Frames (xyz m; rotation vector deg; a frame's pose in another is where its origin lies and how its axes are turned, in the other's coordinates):
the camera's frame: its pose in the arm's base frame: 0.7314 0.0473 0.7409 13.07 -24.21 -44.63
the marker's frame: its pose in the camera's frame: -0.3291 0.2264 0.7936 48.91 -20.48 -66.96
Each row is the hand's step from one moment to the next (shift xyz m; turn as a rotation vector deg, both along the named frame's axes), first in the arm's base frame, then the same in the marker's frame.
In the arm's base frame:
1: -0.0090 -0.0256 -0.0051 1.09 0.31 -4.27
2: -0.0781 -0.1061 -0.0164 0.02 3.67 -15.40
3: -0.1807 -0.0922 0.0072 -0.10 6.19 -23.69
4: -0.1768 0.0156 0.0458 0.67 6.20 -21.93
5: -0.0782 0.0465 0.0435 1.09 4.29 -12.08
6: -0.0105 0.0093 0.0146 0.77 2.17 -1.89
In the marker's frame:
1: 0.0271 0.0045 0.0031 1.01 -3.77 -2.06
2: 0.1207 0.0161 0.0528 2.34 -15.31 -3.29
3: 0.1254 0.0146 0.1589 3.15 -23.79 -4.85
4: 0.0138 0.0054 0.1827 2.30 -22.09 -5.14
5: -0.0379 0.0069 0.0932 0.30 -12.41 -3.37
6: -0.0110 0.0075 0.0152 -1.45 -2.46 -0.85

